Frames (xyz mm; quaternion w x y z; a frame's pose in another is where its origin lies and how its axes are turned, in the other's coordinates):
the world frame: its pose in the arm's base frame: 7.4 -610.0 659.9 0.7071 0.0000 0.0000 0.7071
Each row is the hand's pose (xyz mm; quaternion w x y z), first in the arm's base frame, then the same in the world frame.
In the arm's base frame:
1: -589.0 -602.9 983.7 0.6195 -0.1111 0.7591 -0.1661
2: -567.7 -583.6 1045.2 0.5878 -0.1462 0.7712 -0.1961
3: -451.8 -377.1 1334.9 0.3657 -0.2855 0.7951 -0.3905
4: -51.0 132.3 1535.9 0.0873 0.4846 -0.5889 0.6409
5: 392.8 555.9 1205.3 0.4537 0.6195 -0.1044 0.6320
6: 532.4 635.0 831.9 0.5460 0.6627 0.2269 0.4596
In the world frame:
1: 7.1 596.4 323.8 0.3206 0.4582 0.6153 -0.5555
2: 26.4 575.1 385.3 0.2770 0.4419 0.6487 -0.5543
3: 232.9 459.2 675.0 0.0175 -0.3604 -0.7641 0.5347
4: 742.3 58.4 876.0 0.5149 -0.0738 -0.7591 0.3915
5: 1165.9 -385.4 545.4 0.7677 0.3642 -0.5119 0.1261
6: 1245.0 -525.0 172.0 0.7111 0.6290 -0.3082 -0.0611

